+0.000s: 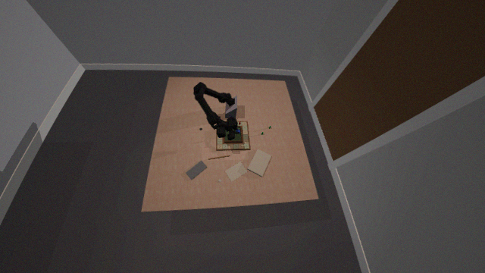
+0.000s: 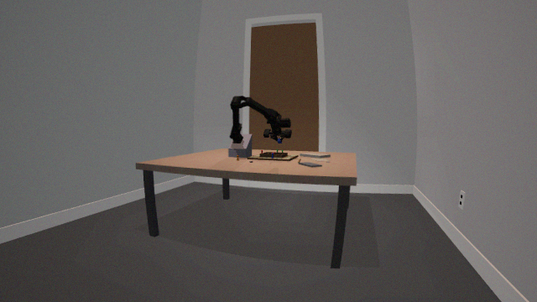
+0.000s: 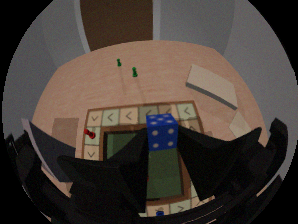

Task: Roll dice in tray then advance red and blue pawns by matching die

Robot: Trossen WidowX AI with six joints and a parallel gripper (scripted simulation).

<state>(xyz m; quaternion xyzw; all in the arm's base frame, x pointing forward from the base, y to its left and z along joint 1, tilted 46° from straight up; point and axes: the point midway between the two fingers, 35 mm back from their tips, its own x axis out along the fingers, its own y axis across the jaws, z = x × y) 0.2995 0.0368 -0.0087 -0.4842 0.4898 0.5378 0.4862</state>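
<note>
The red pawn is 140 mm behind my gripper tip, 90 mm below it and 20 mm to the left of it. The rest, counted from my gripper tip: thin stick 180 mm ahead, 140 mm to the right, 110 mm below; then green tray 110 mm below, 40 mm to the right, 30 mm behind; then blue pawn 150 mm to the right, 90 mm below.
</note>
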